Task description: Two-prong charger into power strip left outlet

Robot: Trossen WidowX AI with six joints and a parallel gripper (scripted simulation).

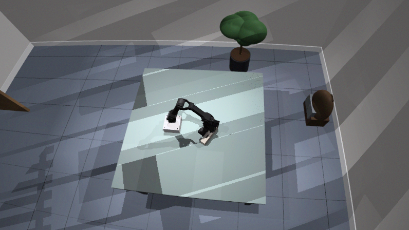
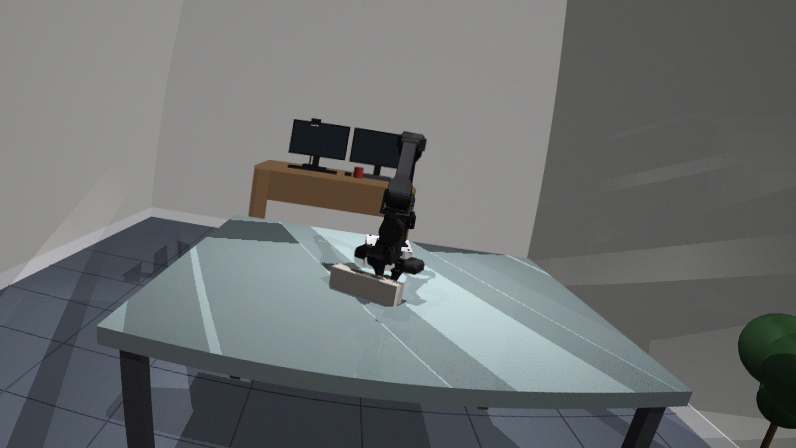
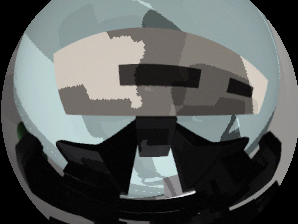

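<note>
The two-prong charger lies 10 mm to the right of my gripper tip, 10 mm ahead of it and 10 mm above it.
</note>
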